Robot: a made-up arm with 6 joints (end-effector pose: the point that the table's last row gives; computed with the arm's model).
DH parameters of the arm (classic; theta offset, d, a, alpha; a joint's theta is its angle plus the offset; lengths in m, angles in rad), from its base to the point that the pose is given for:
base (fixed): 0 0 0 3.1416
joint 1: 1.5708 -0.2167 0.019 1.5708
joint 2: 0 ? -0.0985 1.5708
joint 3: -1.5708 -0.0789 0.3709 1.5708
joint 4: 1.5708 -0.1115 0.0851 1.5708
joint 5: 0 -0.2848 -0.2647 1.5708
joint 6: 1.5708 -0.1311 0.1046 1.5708
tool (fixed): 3.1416 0.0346 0 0
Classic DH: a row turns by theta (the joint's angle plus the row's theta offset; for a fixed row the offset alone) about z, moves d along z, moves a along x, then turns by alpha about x.
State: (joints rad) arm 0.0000 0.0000 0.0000 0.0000 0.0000 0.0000
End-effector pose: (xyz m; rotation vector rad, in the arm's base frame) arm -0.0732 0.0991 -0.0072 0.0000 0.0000 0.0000
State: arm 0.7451 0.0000 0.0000 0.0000 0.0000 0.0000
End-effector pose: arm 0.0134 0.1225 -0.0072 0.0000 0.0000 -0.7451
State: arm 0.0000 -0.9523 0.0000 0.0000 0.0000 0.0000
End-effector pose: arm -0.0732 -0.1329 -0.0093 -0.9523 0.0000 0.0000
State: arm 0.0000 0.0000 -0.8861 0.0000 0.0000 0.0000
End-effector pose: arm 0.0121 0.2396 -0.0072 0.0000 0.0000 -0.8861
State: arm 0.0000 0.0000 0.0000 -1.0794 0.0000 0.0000
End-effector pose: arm -0.0405 0.0991 0.2283 0.0000 -1.0794 0.0000
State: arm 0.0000 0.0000 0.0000 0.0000 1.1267 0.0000
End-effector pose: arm -0.0732 -0.1835 0.0057 -1.1267 0.0000 0.0000
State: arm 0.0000 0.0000 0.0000 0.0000 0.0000 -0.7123
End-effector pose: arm -0.0252 0.0991 0.0528 0.0000 0.7123 0.0000
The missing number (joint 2, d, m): 0.1175
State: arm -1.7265 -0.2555 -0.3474 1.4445 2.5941 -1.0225
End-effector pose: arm 0.2425 -0.1273 -0.0591 2.7008 1.1749 -0.2702
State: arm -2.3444 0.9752 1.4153 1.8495 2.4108 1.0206
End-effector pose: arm -0.4866 0.2466 -0.1018 -0.5153 0.9795 -0.2394
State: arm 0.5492 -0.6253 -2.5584 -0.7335 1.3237 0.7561
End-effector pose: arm 0.2204 0.2904 -0.1117 1.7003 -1.1773 1.7192
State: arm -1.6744 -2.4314 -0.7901 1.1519 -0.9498 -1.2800
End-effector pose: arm 0.4152 0.1122 0.2644 -0.2075 0.1328 0.4018
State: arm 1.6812 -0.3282 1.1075 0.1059 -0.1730 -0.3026
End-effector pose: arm -0.1202 0.0258 0.0523 0.2304 0.6723 -0.5884
